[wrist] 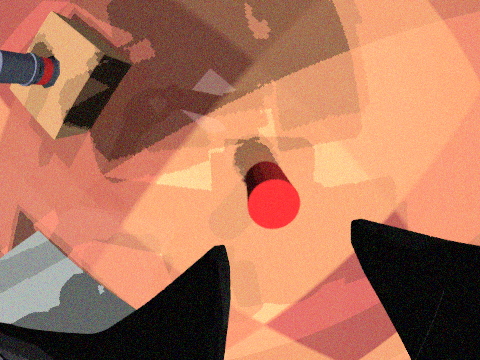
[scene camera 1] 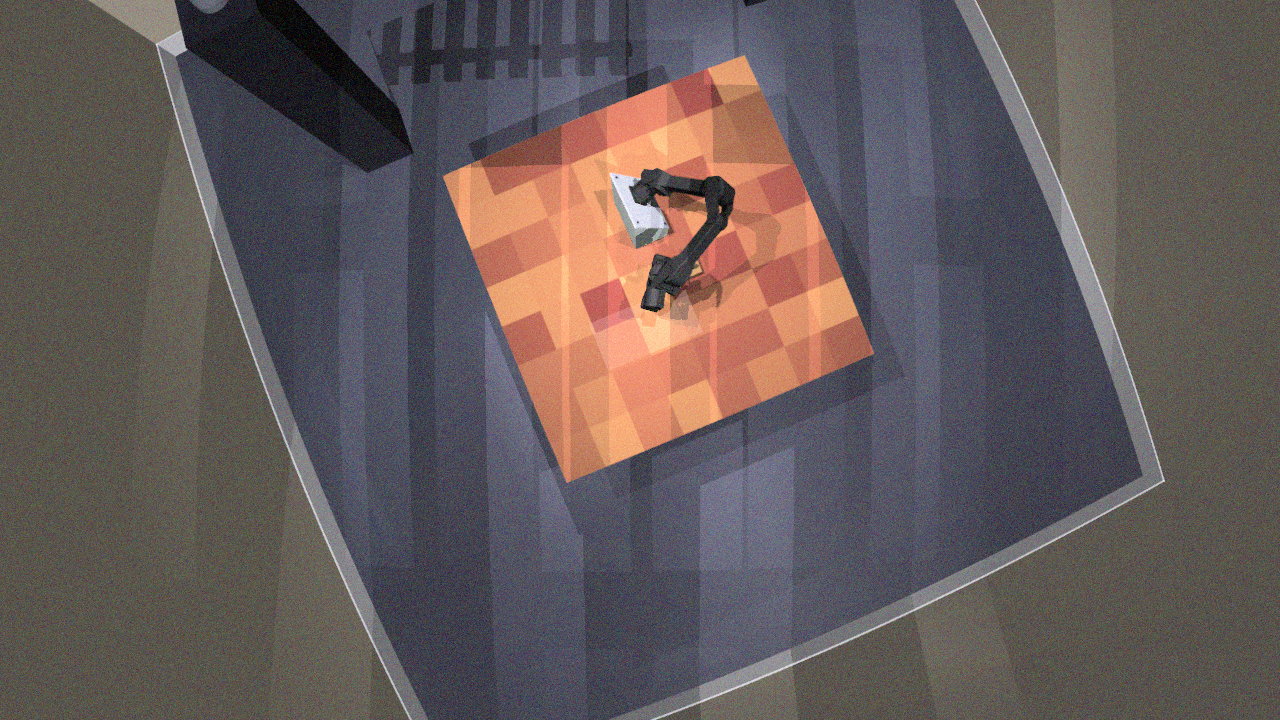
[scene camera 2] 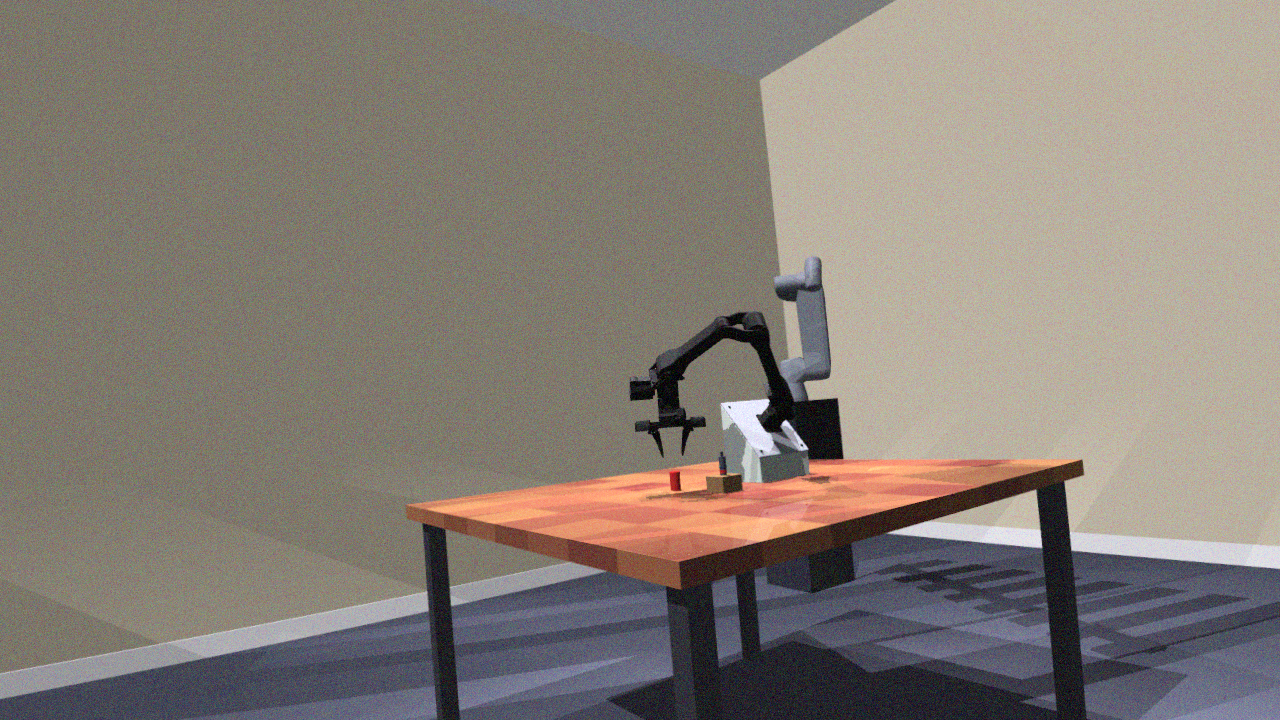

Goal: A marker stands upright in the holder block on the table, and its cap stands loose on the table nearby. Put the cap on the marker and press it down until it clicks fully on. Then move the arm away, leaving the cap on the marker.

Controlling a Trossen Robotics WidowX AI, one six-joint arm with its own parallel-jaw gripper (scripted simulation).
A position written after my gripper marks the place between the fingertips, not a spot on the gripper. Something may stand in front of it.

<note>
I see my gripper (scene camera 2: 672, 456) and a red cap (wrist: 272, 202).
My gripper shows as well in the wrist view (wrist: 290, 244).
</note>
